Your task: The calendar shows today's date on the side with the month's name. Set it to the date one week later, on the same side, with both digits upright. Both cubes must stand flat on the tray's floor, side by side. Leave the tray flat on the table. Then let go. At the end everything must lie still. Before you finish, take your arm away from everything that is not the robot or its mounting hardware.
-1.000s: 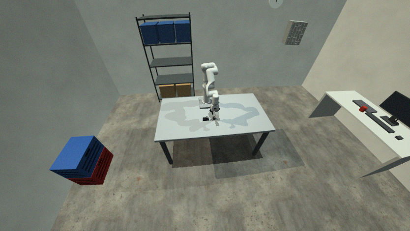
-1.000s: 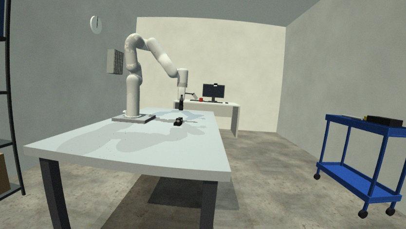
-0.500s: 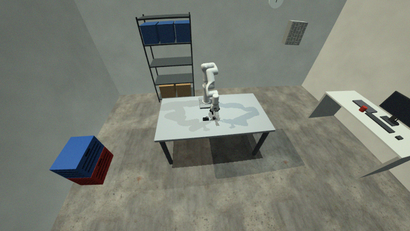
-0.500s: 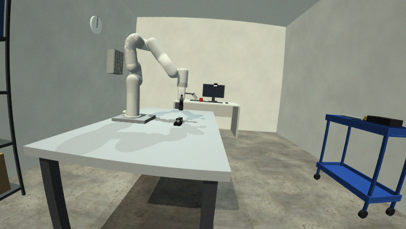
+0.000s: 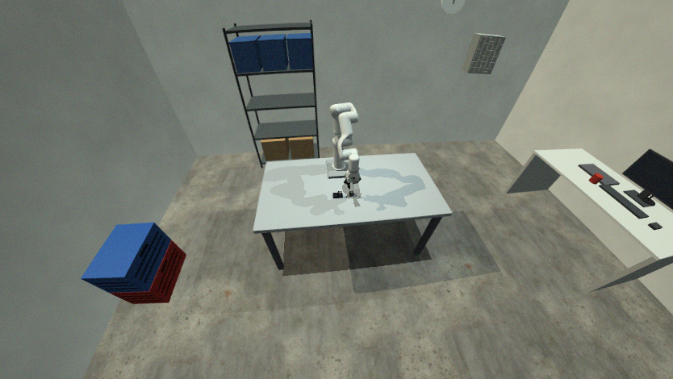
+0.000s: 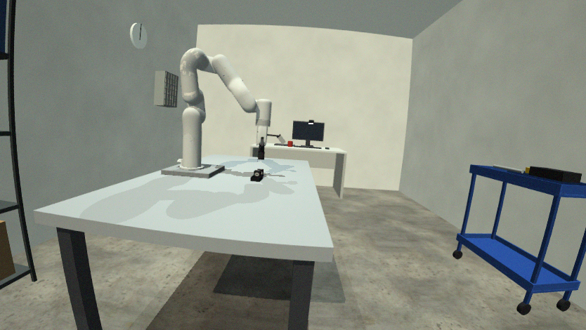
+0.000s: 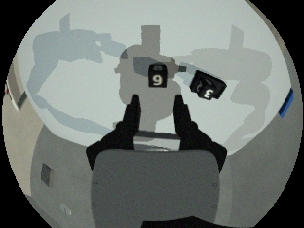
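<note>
Now: the cube 90 mm below my hand.
</note>
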